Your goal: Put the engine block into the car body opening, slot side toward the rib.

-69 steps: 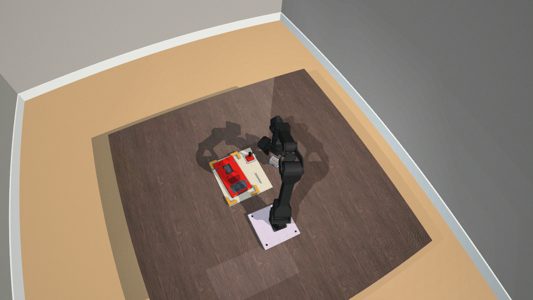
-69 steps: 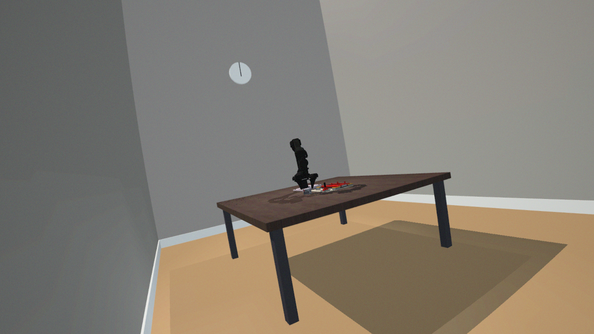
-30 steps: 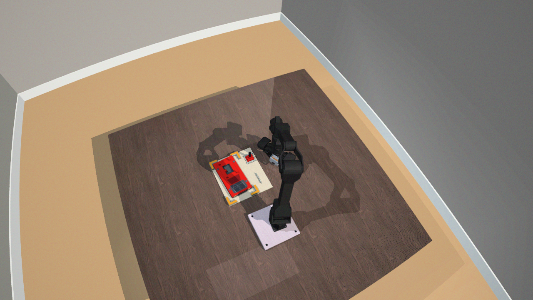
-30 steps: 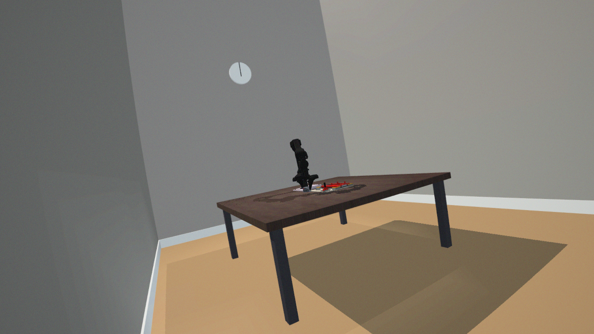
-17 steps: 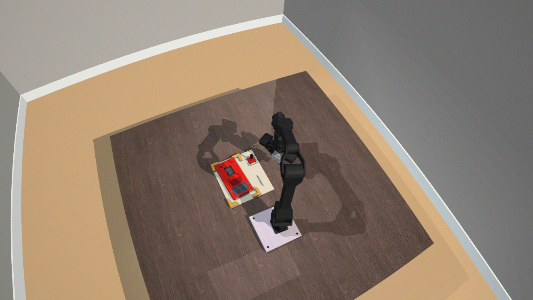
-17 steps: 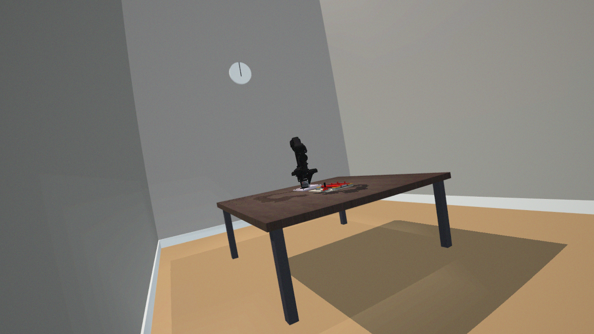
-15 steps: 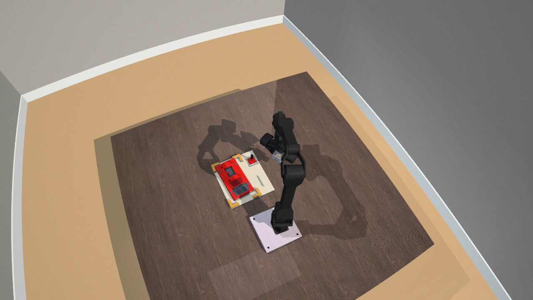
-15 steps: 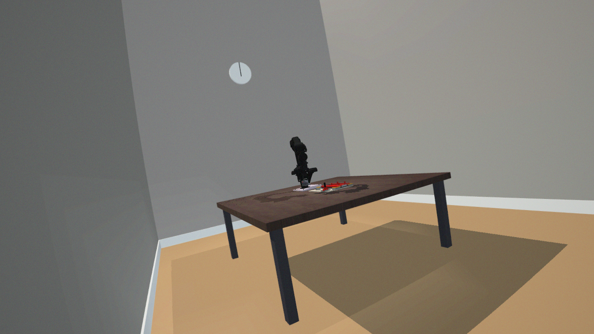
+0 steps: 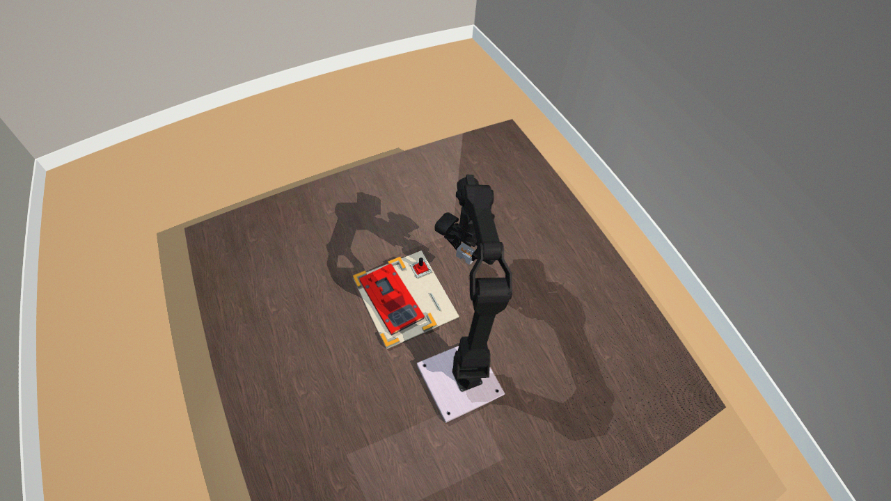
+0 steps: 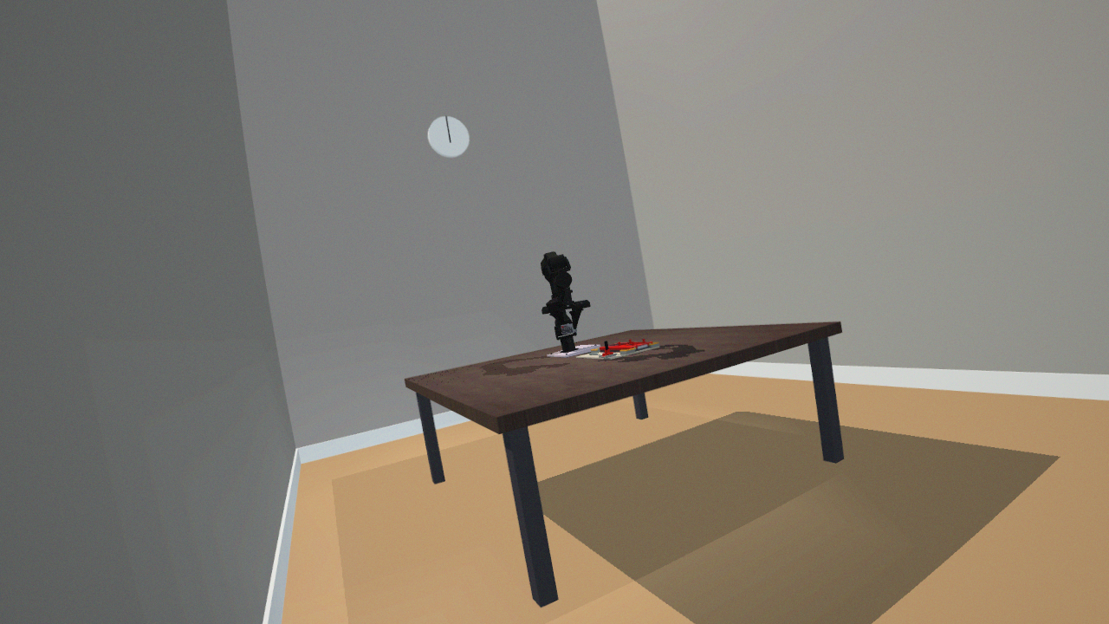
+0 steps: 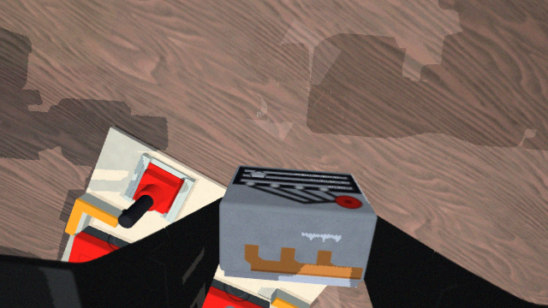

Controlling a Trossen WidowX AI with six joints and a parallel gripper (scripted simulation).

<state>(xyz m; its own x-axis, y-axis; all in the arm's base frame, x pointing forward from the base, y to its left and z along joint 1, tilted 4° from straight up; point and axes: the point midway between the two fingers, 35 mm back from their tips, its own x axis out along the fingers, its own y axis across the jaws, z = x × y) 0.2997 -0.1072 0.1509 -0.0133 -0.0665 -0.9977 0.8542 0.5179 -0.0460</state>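
My gripper tip is 7 cm short of the dark post, 11 cm to the right of it and 9 cm above it. From my gripper tip the other things lie so: engine block (right at my gripper tip).
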